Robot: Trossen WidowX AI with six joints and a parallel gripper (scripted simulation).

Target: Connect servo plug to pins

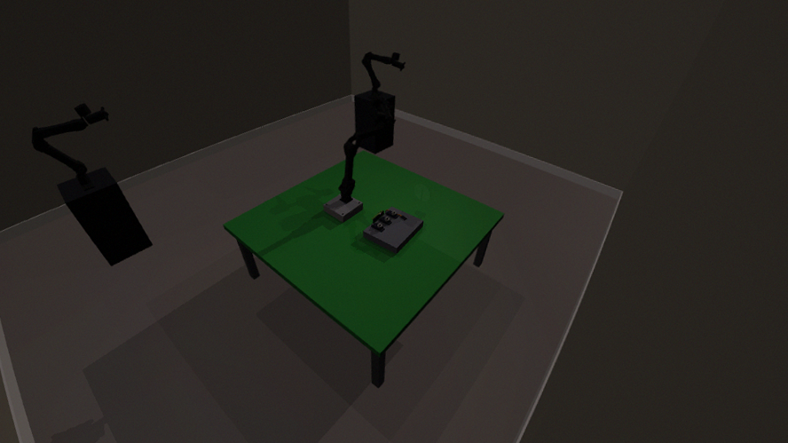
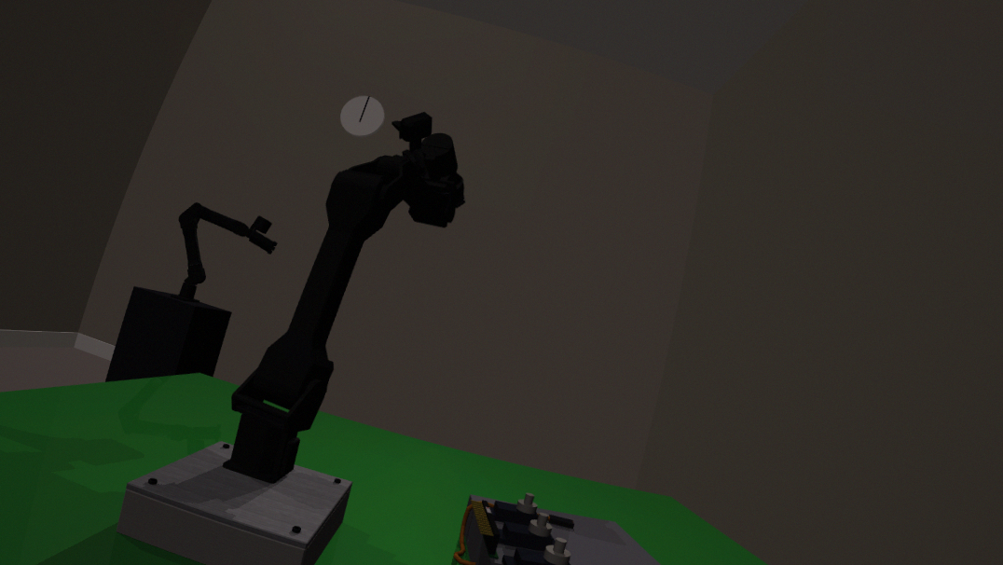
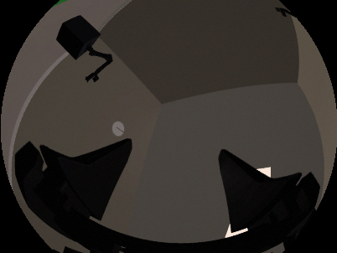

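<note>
Right now the red dot is 350 mm ahead of my gripper tip, 340 mm to the right of it and 570 mm below it. The rest, counted from my gripper tip: grey holder plate: 510 mm ahead, 350 mm to the right, 610 mm below; pale band: 350 mm ahead, 350 mm to the right, 570 mm below.
</note>
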